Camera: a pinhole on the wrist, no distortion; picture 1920 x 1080 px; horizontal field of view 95.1 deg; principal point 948.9 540.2 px. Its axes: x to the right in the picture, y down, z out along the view. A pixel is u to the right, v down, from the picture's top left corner.
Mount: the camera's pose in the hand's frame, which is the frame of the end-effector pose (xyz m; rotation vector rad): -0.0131 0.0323 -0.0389 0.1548 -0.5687 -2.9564
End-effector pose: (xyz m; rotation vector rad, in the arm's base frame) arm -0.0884 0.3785 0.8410 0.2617 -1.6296 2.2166
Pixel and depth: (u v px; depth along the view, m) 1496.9 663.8 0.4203
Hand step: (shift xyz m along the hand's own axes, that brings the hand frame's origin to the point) -0.3179 0.0923 0.3515
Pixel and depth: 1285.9 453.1 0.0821
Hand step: -0.0552 0.0650 0.0315
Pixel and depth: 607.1 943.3 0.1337
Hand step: 0.0281 0.0316 0.1116
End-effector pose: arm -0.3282 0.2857 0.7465 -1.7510 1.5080 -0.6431
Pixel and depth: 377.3 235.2 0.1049
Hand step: 0.0374 0.1136 0.0496
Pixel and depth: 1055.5 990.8 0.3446
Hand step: -0.0786 -0.0118 0.3426
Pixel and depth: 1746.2 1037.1 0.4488
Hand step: -0.4443 -0.0976 0.4398
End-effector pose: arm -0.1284 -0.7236 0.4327 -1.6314 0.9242 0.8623
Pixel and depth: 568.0 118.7 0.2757
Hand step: 0.0568 0.2712 0.1753
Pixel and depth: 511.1 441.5 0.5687
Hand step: 0.1893 0.3377 0.4842
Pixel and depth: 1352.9 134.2 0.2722
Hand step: -0.1837 0.2288 0.1558
